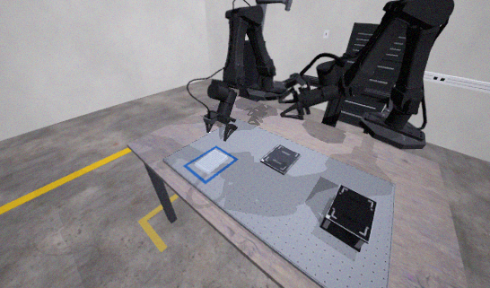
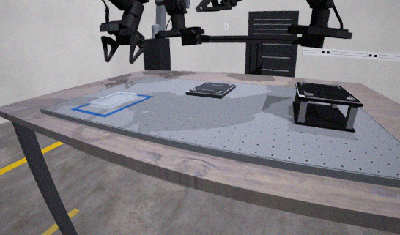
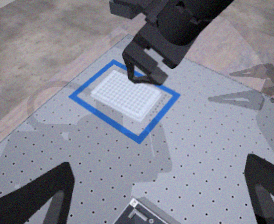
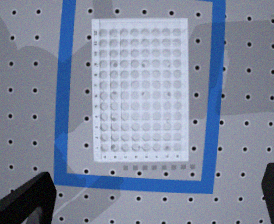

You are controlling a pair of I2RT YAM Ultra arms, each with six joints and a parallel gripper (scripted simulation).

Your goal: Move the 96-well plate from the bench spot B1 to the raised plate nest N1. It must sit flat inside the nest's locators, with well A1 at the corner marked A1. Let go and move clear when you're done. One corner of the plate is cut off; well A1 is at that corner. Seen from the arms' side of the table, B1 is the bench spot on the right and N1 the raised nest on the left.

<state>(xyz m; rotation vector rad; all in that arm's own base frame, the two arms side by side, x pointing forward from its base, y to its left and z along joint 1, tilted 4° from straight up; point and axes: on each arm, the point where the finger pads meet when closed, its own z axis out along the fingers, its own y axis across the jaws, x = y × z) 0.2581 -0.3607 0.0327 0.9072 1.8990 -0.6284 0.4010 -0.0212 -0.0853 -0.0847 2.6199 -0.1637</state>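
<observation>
Now: right hand 50 mm short of the white 96-well plate, 10 mm to the right of it and 110 mm above it.
</observation>
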